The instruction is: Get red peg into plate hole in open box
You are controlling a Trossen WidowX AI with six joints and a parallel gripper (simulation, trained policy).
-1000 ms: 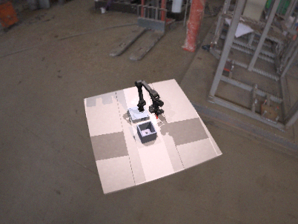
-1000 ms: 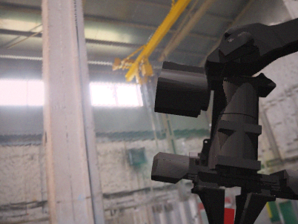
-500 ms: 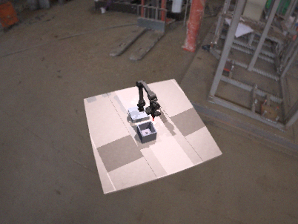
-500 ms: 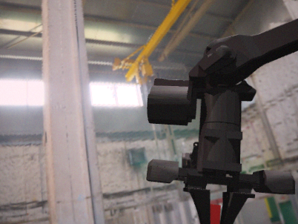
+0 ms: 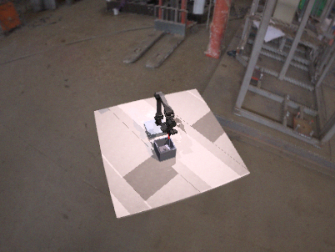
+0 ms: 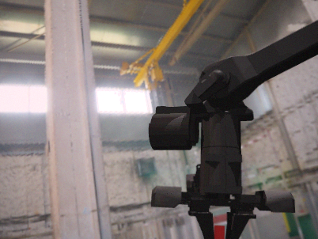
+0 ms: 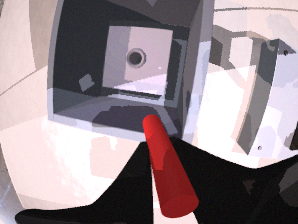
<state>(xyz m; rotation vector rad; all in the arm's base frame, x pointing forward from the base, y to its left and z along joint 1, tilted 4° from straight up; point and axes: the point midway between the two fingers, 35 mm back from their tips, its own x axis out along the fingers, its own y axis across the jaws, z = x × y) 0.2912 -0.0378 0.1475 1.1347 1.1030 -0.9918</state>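
Now: gripper tip 4 cm short of the pale plate, 6 cm to the left of it and 13 cm above it. Also, from my gripper tip: red peg: 1 cm above.
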